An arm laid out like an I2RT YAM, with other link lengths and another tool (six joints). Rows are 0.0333 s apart.
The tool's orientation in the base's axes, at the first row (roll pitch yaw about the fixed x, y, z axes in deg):
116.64, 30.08, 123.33
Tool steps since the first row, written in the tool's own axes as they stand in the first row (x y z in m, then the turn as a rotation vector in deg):
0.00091, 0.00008, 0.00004, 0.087, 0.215, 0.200
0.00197, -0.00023, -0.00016, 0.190, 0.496, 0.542
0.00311, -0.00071, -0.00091, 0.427, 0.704, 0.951
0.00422, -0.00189, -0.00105, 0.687, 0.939, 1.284
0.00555, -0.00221, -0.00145, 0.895, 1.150, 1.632
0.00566, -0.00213, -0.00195, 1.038, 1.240, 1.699
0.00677, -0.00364, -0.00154, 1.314, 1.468, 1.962
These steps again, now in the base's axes. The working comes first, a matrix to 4 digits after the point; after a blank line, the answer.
The tool's axes in the first row as the columns of a matrix, in the base's axes (used below as rounded here):
-0.4755, 0.1285, 0.8703
0.7230, 0.6207, 0.3034
-0.5012, 0.7735, -0.3880

-0.00039, 0.00072, -0.00041, 0.160, 0.257, 0.045
-0.00111, 0.00123, -0.00110, 0.445, 0.610, 0.078
-0.00236, 0.00153, -0.00175, 0.715, 1.034, -0.038
-0.00316, 0.00156, -0.00317, 0.911, 1.469, -0.116
-0.00418, 0.00220, -0.00393, 1.143, 1.856, -0.192
-0.00466, 0.00218, -0.00373, 1.144, 2.036, -0.220
-0.00503, 0.00217, -0.00561, 1.271, 2.456, -0.284

